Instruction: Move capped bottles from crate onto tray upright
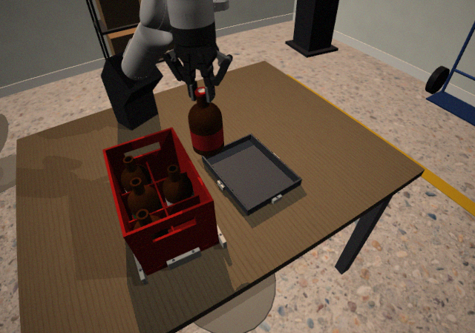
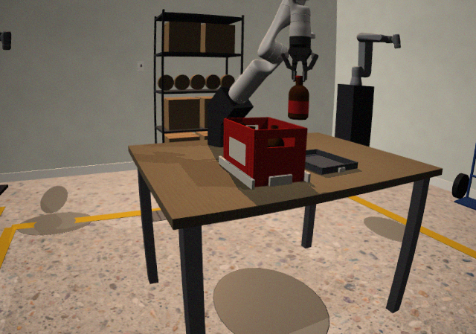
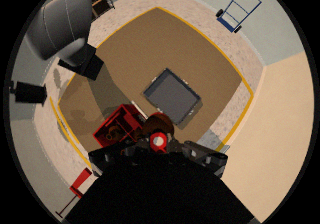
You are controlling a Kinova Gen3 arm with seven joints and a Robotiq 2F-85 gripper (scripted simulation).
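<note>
Right now my hand is 70 mm above the glass bottle. The rest, counted from my hand: red crate: 10 mm ahead, 140 mm to the right, 250 mm below; dark grey tray: 40 mm behind, 130 mm to the left, 320 mm below.
</note>
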